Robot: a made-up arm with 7 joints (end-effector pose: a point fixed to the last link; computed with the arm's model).
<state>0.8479 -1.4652 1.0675 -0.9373 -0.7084 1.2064 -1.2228</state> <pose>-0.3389 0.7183 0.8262 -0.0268 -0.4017 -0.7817 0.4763</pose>
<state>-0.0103 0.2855 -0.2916 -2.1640 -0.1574 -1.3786 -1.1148</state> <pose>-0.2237 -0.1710 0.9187 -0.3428 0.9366 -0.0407 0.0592</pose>
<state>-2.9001 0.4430 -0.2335 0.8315 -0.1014 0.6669 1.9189</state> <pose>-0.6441 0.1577 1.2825 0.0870 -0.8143 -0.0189 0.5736</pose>
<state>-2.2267 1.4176 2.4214 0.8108 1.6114 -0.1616 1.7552</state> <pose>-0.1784 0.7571 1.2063 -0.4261 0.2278 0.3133 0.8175</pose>
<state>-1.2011 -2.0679 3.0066 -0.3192 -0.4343 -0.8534 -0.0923</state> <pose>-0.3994 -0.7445 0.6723 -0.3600 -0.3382 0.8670 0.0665</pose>
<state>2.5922 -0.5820 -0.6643 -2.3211 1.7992 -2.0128 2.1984</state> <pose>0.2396 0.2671 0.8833 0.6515 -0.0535 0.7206 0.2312</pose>
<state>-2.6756 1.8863 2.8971 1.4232 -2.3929 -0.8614 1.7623</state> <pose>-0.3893 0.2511 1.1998 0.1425 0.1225 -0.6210 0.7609</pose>
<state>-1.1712 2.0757 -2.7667 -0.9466 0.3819 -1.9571 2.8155</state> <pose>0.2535 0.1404 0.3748 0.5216 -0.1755 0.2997 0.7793</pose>
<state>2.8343 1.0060 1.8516 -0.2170 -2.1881 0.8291 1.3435</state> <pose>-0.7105 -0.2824 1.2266 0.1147 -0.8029 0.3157 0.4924</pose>
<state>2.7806 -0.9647 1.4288 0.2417 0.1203 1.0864 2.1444</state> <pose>0.5534 0.5137 1.2844 -0.5015 -0.4083 -0.3702 0.6669</pose>
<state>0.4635 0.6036 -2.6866 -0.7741 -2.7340 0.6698 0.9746</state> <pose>0.4788 -0.5016 1.2318 0.6824 -0.4249 0.4767 0.3558</pose>
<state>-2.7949 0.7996 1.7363 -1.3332 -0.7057 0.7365 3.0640</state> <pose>-0.5735 -0.2289 1.1642 0.6731 0.0504 -0.7319 0.0938</pose>
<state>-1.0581 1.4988 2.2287 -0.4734 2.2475 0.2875 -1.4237</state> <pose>0.2405 0.8255 0.7851 -0.0077 -0.7526 -0.6505 0.1020</pose>
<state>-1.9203 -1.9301 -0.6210 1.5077 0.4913 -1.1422 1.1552</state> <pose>0.0191 -0.6960 0.9332 0.7565 0.2263 -0.3251 0.5204</pose>
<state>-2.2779 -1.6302 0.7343 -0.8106 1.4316 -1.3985 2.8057</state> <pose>0.2105 -0.6426 0.6864 0.3069 -0.4012 0.0942 0.8579</pose>
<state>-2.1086 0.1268 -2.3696 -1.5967 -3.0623 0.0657 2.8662</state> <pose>0.1132 0.5841 1.1941 0.1365 0.7560 0.6385 0.0468</pose>
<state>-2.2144 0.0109 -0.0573 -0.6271 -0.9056 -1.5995 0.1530</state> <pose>0.3659 -0.0728 1.4723 0.6469 0.5213 0.4797 0.2823</pose>
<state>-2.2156 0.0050 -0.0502 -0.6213 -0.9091 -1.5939 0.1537</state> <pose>0.3670 -0.0764 1.4734 0.6467 0.5185 0.4813 0.2851</pose>
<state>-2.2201 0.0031 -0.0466 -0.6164 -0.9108 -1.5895 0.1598</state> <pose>0.3672 -0.0759 1.4749 0.6432 0.5200 0.4821 0.2889</pose>
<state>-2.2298 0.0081 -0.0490 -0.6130 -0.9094 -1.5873 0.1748</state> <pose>0.3658 -0.0685 1.4774 0.6340 0.5288 0.4816 0.2941</pose>
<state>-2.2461 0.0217 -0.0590 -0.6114 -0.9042 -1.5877 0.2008</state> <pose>0.3622 -0.0524 1.4808 0.6174 0.5462 0.4794 0.3012</pose>
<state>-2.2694 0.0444 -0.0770 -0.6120 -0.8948 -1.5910 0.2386</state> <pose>0.3555 -0.0276 1.4847 0.5922 0.5721 0.4752 0.3102</pose>
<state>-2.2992 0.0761 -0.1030 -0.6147 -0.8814 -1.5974 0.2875</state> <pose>0.3446 0.0056 1.4887 0.5579 0.6053 0.4685 0.3208</pose>
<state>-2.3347 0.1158 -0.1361 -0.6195 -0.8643 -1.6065 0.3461</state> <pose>0.3288 0.0455 1.4918 0.5143 0.6434 0.4590 0.3330</pose>
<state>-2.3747 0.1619 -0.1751 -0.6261 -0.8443 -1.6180 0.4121</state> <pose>0.3074 0.0899 1.4932 0.4621 0.6835 0.4467 0.3460</pose>
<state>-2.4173 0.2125 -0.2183 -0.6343 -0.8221 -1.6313 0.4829</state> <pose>0.2807 0.1360 1.4922 0.4030 0.7227 0.4314 0.3595</pose>
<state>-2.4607 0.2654 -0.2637 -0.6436 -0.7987 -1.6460 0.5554</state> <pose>0.2493 0.1812 1.4883 0.3394 0.7582 0.4134 0.3728</pose>
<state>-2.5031 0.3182 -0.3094 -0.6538 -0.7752 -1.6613 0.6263</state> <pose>0.2151 0.2229 1.4815 0.2745 0.7883 0.3935 0.3851</pose>
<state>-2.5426 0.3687 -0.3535 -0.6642 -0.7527 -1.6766 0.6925</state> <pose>0.1802 0.2596 1.4724 0.2117 0.8120 0.3727 0.3960</pose>
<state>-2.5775 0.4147 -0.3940 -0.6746 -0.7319 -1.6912 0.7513</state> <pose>0.1469 0.2901 1.4618 0.1547 0.8295 0.3521 0.4050</pose>
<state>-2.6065 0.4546 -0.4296 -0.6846 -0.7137 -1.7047 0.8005</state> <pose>0.1175 0.3141 1.4508 0.1060 0.8417 0.3329 0.4118</pose>
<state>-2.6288 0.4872 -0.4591 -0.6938 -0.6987 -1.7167 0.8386</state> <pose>0.0934 0.3321 1.4405 0.0675 0.8498 0.3162 0.4163</pose>
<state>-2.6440 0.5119 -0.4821 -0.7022 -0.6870 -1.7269 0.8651</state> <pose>0.0757 0.3448 1.4316 0.0403 0.8553 0.3028 0.4185</pose>
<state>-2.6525 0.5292 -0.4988 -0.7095 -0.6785 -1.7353 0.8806</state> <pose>0.0643 0.3530 1.4245 0.0236 0.8592 0.2928 0.4188</pose>
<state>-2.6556 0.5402 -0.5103 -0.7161 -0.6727 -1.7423 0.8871</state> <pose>0.0582 0.3579 1.4193 0.0157 0.8624 0.2859 0.4175</pose>
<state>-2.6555 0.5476 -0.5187 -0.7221 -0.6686 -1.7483 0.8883</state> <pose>0.0552 0.3611 1.4152 0.0130 0.8651 0.2809 0.4153</pose>
